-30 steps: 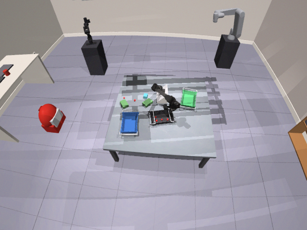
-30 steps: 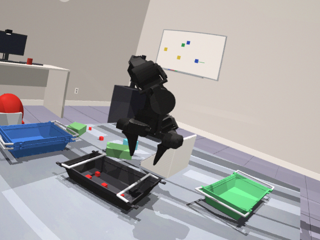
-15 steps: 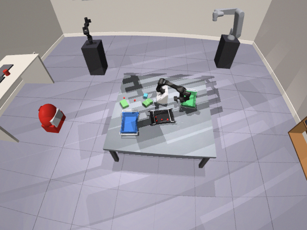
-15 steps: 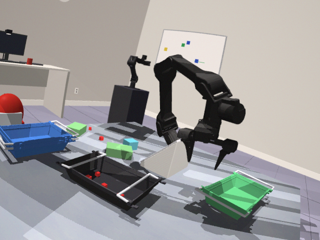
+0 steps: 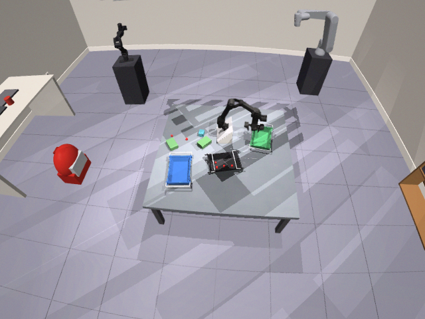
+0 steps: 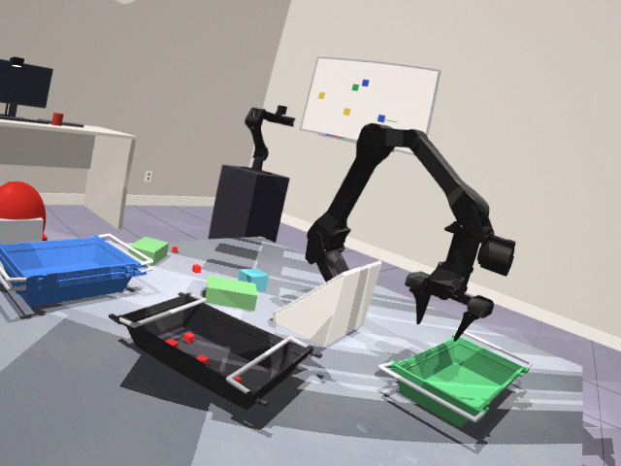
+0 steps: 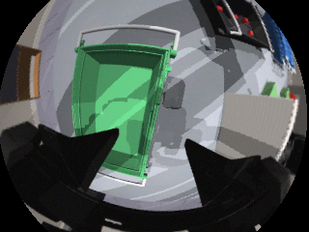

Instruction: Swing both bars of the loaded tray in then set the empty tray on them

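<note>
The green tray is 1 cm ahead of my gripper tip, 9 cm to the left of it and 6 cm below it. Round my gripper tip: cyan block: 3 cm behind, 51 cm to the right, 8 cm below.
</note>
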